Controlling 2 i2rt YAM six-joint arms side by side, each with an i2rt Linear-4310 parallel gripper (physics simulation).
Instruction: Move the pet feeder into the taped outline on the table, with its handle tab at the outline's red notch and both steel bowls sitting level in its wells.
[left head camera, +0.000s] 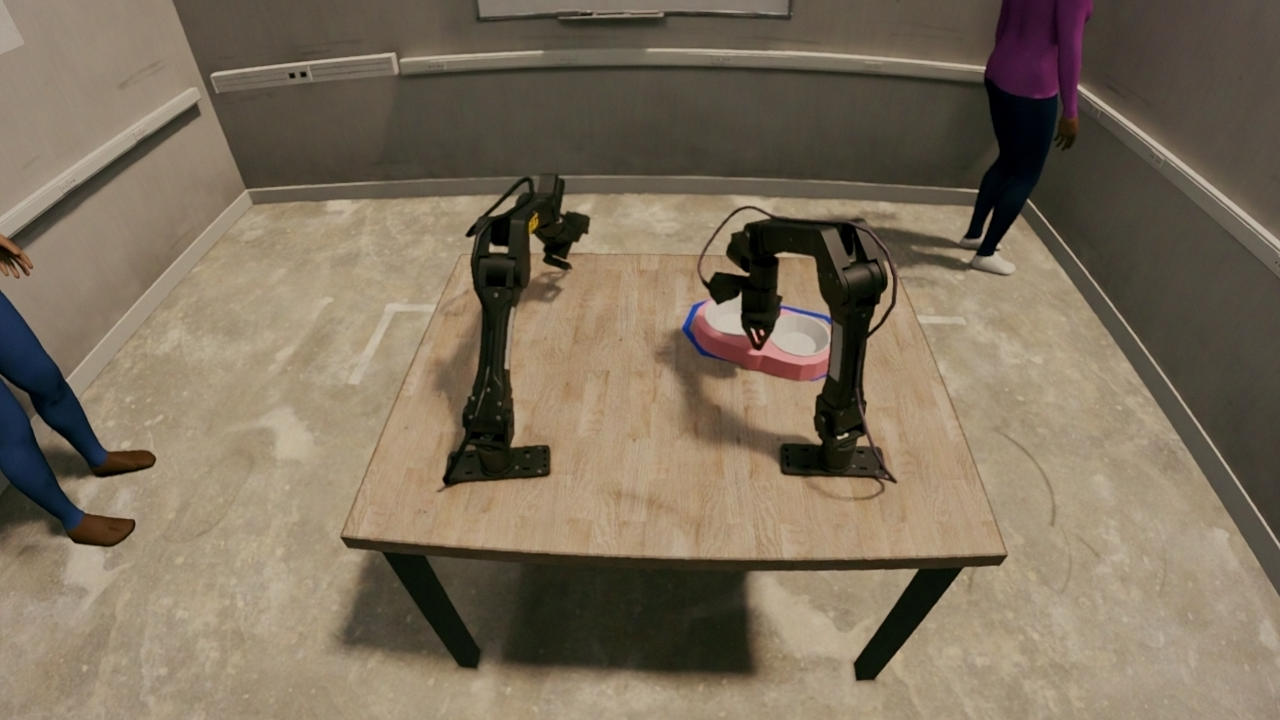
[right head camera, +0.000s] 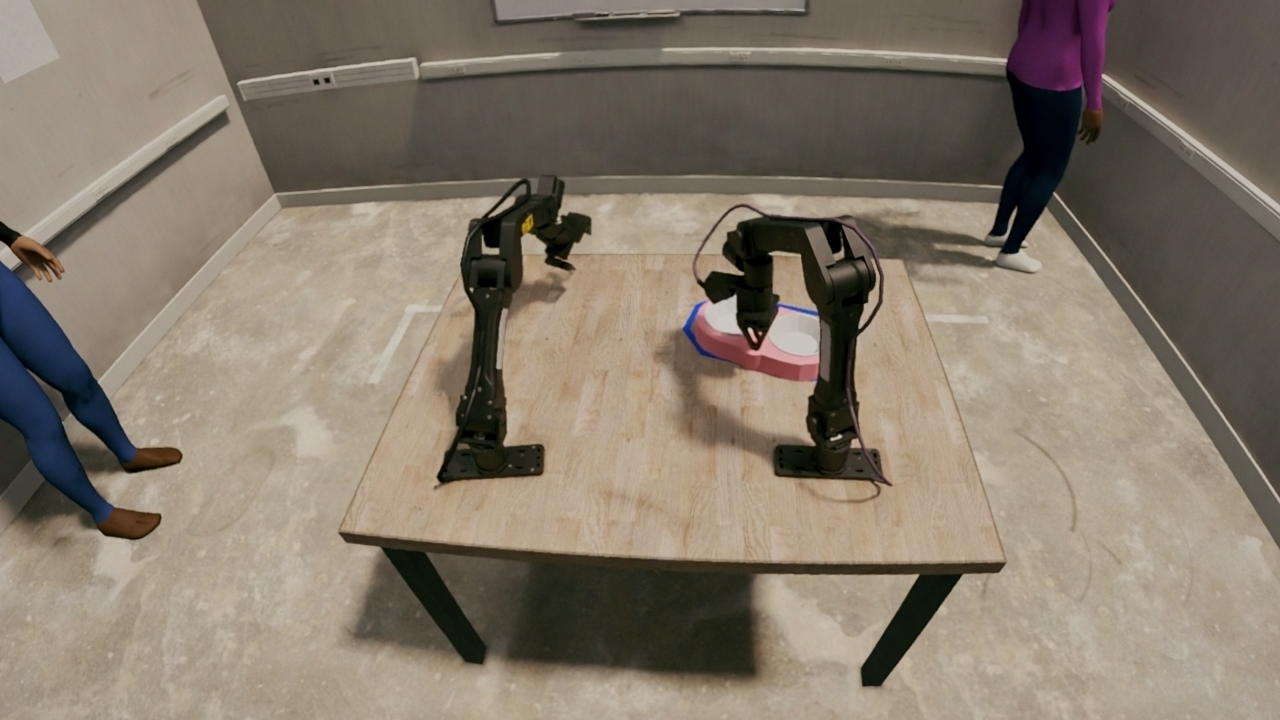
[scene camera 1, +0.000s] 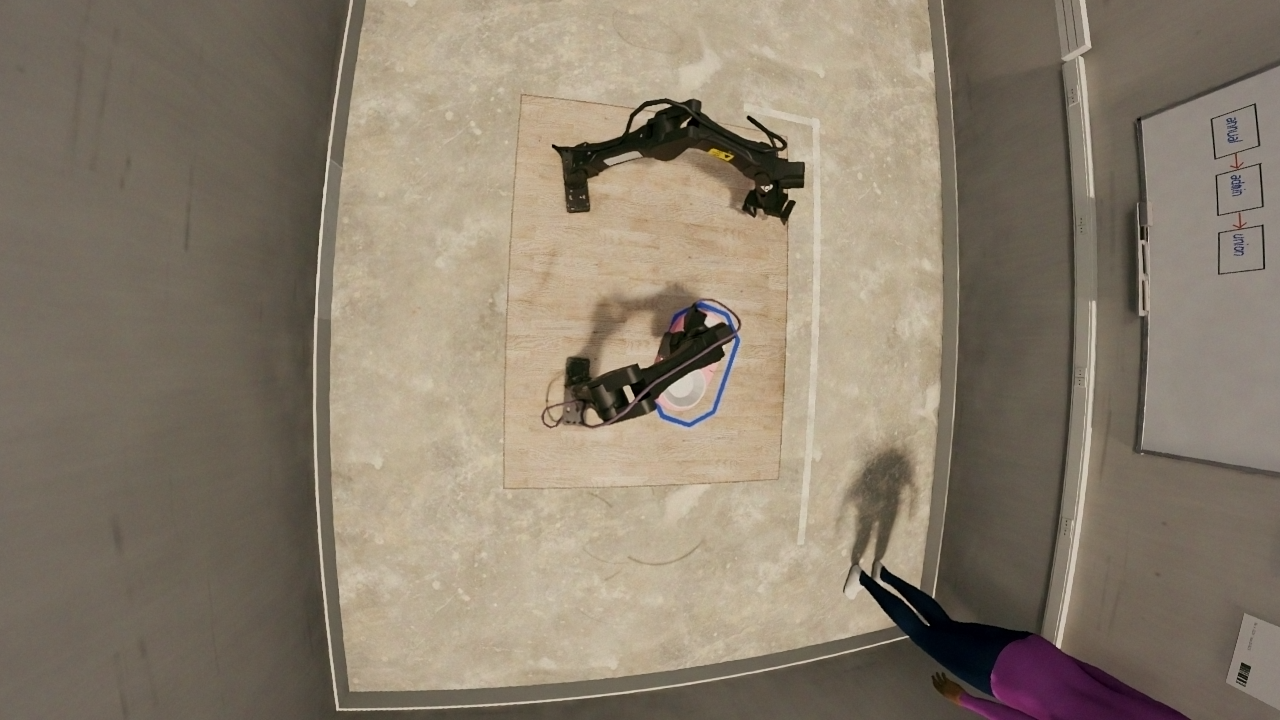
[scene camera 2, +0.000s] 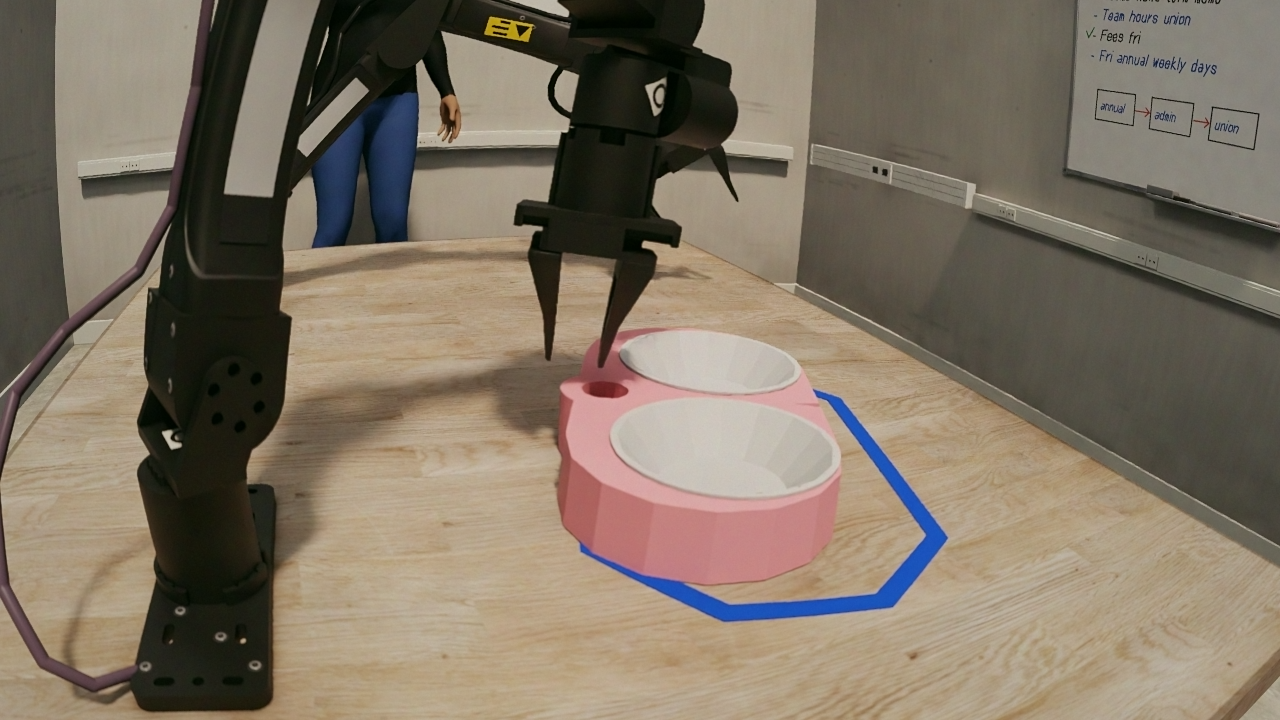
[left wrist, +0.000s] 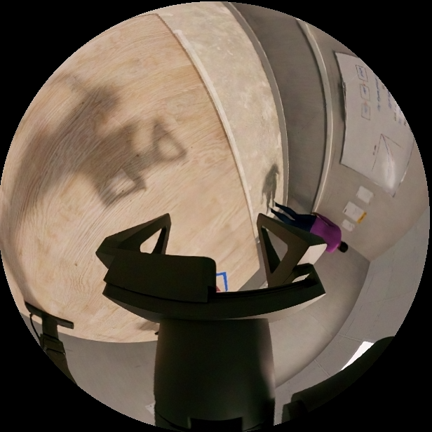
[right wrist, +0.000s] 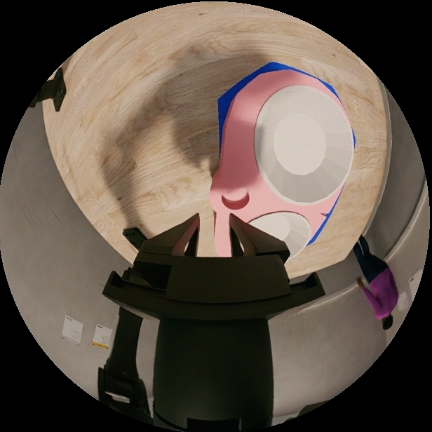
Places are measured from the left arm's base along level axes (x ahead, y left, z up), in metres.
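Pixels of known places: left gripper, between the fingertips: (left head camera: 578, 251) (right head camera: 581, 251) (scene camera 1: 769, 220) (scene camera 2: 705, 219); right gripper, between the fingertips: (left head camera: 759, 345) (right head camera: 757, 345) (scene camera 1: 665, 351) (scene camera 2: 574, 362); left arm's base, origin of its link: (left head camera: 498, 465) (right head camera: 493, 464) (scene camera 1: 575, 180); right arm's base, origin of its link: (left head camera: 832, 462) (right head camera: 828, 464) (scene camera 1: 576, 391) (scene camera 2: 216, 585).
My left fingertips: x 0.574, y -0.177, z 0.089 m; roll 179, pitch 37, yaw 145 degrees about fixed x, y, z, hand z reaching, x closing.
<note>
Ahead of a thing's pixels: the offset from my left fingertips to its middle. "spot": to the spot under its first point. Level surfaces: height alone.
The pink pet feeder @(dx -0.296, dy -0.401, dz -0.066 m) (left head camera: 787, 364) (scene camera 2: 698, 537) (right wrist: 240, 130) lies flat, partly over the blue taped outline (scene camera 1: 735, 358) (scene camera 2: 805, 611) (right wrist: 227, 97). In scene camera 2 it sits toward the outline's left side, with tape exposed at the right and front. Its handle tab @(spot: dx -0.374, dy -0.380, dz -0.044 m) (scene camera 2: 578, 400) (right wrist: 216, 192) has a round hole. The red notch does not show. The near bowl @(dx -0.324, dy -0.474, dz -0.058 m) (scene camera 2: 725, 447) and far bowl @(dx -0.242, dy -0.345, dz -0.058 m) (scene camera 2: 707, 360) sit in the wells and look level. My right gripper (scene camera 2: 575, 361) (right wrist: 214, 217) is partly open and empty, above the tab side. My left gripper (scene camera 1: 768, 217) (left wrist: 213, 217) is open and empty, away from the feeder.
The wooden table @(dz -0.089 m) (left head camera: 626, 501) (scene camera 2: 402, 626) carries both arm bases. The right arm's base (scene camera 2: 205, 644) stands left of the feeder in scene camera 2. A person in purple (left head camera: 1033, 53) stands beyond the table, and another in blue trousers (left head camera: 44, 420) stands at the left.
</note>
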